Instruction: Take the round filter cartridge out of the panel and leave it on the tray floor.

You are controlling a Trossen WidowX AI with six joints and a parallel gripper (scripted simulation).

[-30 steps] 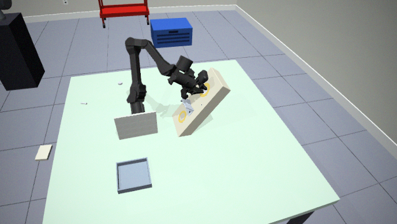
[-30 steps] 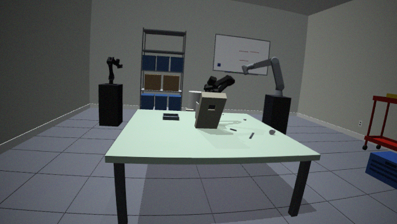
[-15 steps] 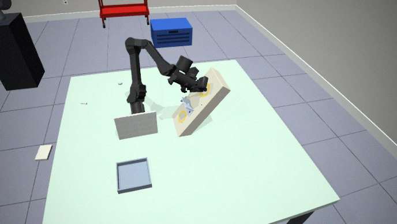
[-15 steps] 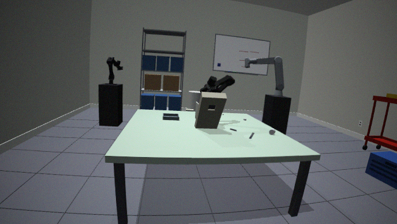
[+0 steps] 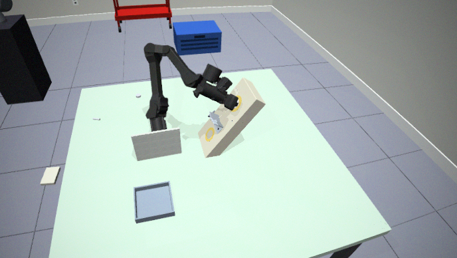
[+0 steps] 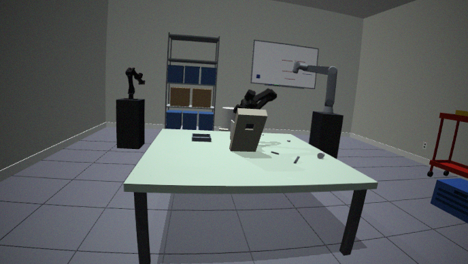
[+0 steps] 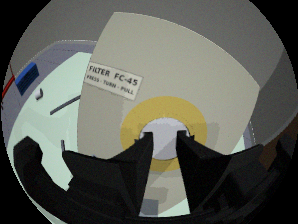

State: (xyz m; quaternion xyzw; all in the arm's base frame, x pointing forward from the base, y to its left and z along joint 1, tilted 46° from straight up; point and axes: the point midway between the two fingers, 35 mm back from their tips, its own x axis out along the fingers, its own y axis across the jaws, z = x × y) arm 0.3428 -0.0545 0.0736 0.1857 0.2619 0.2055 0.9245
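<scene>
Now: gripper tip 80 mm above the service panel and 40 mm past it. Round my gripper tip: tray: 410 mm behind, 300 mm to the right, 220 mm below; filter cartridge: 10 mm below, 10 mm ahead.
</scene>
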